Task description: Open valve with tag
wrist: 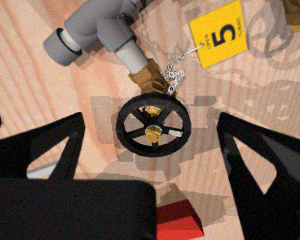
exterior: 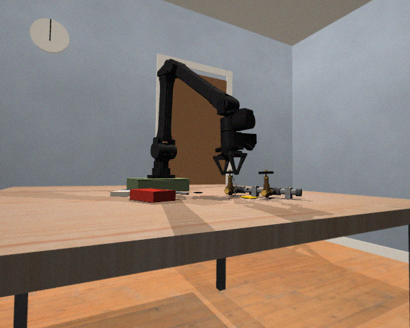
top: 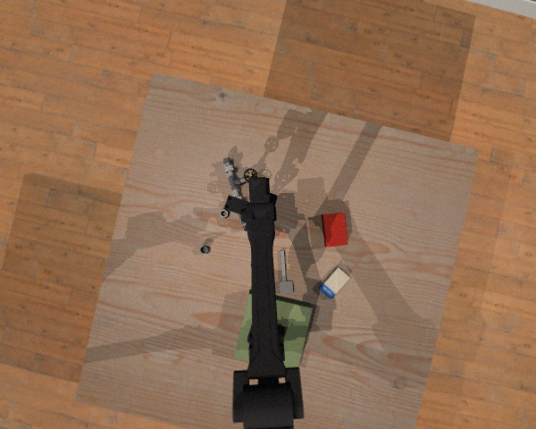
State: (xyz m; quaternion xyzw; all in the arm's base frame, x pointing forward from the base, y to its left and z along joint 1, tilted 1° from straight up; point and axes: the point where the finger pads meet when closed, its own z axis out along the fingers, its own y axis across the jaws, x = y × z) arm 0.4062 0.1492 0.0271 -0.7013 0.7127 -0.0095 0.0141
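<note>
Right now the yellow tag is 60 mm ahead of my hand, 40 mm to the left of it and 80 mm below it. From my hand the other things lie so: grey tool (200 mm behind, 160 mm to the right, 80 mm below); then red block (20 mm ahead, 280 mm to the right, 70 mm below).
</note>
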